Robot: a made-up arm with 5 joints.
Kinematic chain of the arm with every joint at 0, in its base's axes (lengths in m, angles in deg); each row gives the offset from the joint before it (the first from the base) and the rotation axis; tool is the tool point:
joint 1: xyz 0 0 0.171 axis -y
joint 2: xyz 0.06 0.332 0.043 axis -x
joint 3: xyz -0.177 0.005 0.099 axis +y
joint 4: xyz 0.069 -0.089 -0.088 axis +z
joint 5: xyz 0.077 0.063 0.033 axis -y
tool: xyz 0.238 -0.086 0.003
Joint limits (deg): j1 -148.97..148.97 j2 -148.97..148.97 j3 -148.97..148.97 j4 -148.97..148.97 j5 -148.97..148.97
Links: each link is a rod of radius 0.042 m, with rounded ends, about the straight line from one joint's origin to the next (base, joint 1, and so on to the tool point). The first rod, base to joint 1, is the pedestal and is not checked.
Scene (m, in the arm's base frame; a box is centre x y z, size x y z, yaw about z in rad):
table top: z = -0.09
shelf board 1: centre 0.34 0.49 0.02 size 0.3 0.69 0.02 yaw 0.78
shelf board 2: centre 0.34 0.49 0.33 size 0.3 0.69 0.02 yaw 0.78
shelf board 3: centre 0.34 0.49 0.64 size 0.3 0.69 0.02 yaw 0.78
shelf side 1: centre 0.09 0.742 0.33 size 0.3 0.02 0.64 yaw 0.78
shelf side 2: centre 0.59 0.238 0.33 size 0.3 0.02 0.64 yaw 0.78
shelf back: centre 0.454 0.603 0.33 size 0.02 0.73 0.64 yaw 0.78
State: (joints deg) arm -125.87 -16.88 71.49 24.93 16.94
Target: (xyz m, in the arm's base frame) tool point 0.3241 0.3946 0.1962
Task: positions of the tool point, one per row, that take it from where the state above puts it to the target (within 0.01 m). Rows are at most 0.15 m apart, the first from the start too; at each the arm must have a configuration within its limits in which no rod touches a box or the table.
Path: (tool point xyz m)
1: -0.0681 0.5102 0.2609
2: 0.0384 0.5573 0.2439
3: 0.1540 0.5520 0.2209
4: 0.2560 0.4941 0.2023
5: 0.3241 0.3946 0.1962

